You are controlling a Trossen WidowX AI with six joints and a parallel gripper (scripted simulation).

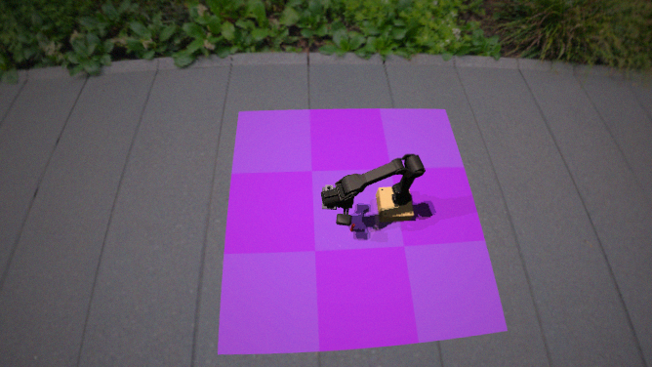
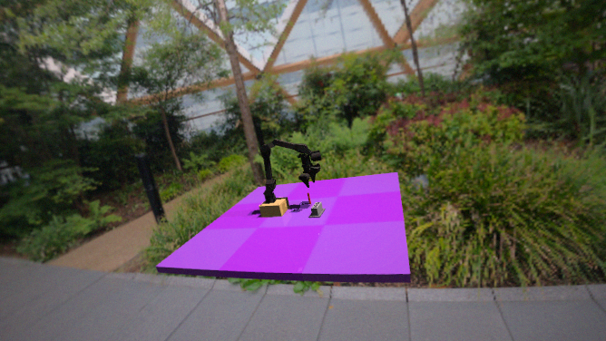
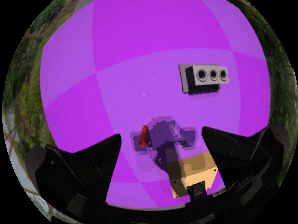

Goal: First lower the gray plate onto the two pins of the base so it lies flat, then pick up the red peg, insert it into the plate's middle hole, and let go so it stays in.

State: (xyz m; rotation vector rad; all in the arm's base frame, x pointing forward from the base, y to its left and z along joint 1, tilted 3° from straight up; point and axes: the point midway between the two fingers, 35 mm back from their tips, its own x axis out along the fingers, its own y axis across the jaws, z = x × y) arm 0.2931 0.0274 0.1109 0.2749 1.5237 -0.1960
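Now: the red peg 4 cm behind my gripper tip, 5 cm to the left of it and 11 cm below it. From my gripper tip the other things lie so: gray plate: 3 cm ahead, 14 cm to the right, 10 cm below.
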